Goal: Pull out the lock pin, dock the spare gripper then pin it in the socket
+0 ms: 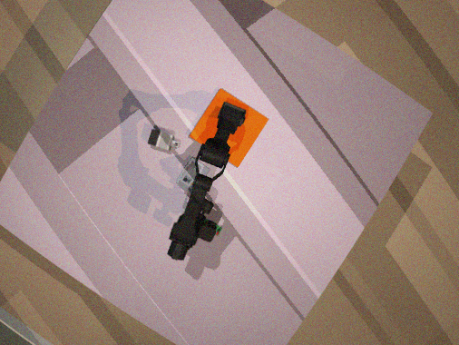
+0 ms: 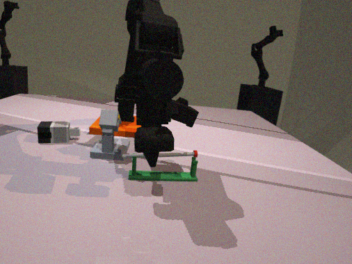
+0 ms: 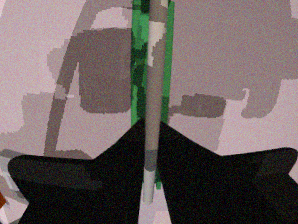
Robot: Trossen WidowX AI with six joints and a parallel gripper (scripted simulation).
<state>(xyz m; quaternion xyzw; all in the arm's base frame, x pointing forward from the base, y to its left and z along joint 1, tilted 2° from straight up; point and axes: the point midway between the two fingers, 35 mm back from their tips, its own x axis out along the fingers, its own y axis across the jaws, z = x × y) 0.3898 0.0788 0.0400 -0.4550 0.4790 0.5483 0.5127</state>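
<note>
Now: gripper tip 2 cm to the right of the green rack. Also, from my gripper tip: grey mount 12 cm behind, 10 cm to the right, 3 cm above; spare gripper 25 cm to the right, 19 cm behind.
</note>
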